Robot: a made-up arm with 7 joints. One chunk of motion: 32 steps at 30 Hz.
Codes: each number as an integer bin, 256 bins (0 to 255) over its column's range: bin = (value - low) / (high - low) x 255, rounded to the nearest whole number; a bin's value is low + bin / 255 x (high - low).
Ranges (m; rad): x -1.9..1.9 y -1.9..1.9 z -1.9..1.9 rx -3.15..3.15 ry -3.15..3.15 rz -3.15..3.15
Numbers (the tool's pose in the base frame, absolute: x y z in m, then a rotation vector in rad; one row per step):
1: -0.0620 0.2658 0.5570 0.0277 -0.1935 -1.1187
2: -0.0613 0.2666 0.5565 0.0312 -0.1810 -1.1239
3: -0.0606 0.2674 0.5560 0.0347 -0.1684 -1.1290
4: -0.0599 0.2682 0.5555 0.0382 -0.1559 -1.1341
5: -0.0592 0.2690 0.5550 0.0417 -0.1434 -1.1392
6: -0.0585 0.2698 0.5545 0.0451 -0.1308 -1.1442
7: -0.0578 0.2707 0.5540 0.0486 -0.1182 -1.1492
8: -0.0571 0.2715 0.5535 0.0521 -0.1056 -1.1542
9: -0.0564 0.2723 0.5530 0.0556 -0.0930 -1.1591
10: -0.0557 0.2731 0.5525 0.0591 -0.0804 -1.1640
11: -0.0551 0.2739 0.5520 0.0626 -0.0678 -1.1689
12: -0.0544 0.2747 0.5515 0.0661 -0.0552 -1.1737
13: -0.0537 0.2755 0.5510 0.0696 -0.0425 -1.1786
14: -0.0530 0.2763 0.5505 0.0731 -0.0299 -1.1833
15: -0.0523 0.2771 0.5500 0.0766 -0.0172 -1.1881
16: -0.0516 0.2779 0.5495 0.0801 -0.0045 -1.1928
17: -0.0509 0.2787 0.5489 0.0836 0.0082 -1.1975
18: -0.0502 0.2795 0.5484 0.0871 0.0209 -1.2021
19: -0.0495 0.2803 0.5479 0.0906 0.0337 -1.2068
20: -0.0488 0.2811 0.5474 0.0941 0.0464 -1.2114
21: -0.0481 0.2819 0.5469 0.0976 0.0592 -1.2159
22: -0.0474 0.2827 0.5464 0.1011 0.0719 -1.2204
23: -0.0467 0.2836 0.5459 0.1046 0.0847 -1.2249
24: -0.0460 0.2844 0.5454 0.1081 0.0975 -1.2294
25: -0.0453 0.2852 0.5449 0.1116 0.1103 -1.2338
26: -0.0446 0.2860 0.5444 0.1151 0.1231 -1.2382
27: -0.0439 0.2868 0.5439 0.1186 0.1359 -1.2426
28: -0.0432 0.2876 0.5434 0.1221 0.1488 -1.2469
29: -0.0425 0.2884 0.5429 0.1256 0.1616 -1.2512
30: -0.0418 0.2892 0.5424 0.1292 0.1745 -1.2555
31: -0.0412 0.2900 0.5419 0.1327 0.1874 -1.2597
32: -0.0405 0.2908 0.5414 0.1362 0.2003 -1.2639
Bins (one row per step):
1: 123 145 165 129 120 82
2: 123 145 165 129 120 82
3: 123 145 165 129 121 82
4: 123 145 165 129 121 82
5: 124 146 165 129 122 81
6: 124 146 165 129 122 81
7: 124 146 165 129 123 81
8: 124 146 165 130 123 81
9: 124 146 165 130 124 81
10: 124 146 165 130 124 80
11: 124 146 165 130 125 80
12: 124 146 165 130 125 80
13: 124 146 164 130 126 80
14: 124 146 164 130 126 80
15: 124 146 164 131 127 79
16: 124 146 164 131 127 79
17: 124 146 164 131 128 79
18: 124 146 164 131 128 79
19: 124 146 164 131 129 79
20: 124 146 164 131 129 78
21: 124 146 164 131 130 78
22: 124 146 164 132 130 78
23: 124 147 164 132 131 78
24: 124 147 164 132 131 78
25: 124 147 164 132 132 78
26: 125 147 164 132 132 77
27: 125 147 164 132 133 77
28: 125 147 164 132 134 77
29: 125 147 164 133 134 77
30: 125 147 164 133 135 77
31: 125 147 164 133 135 77
32: 125 147 164 133 136 76

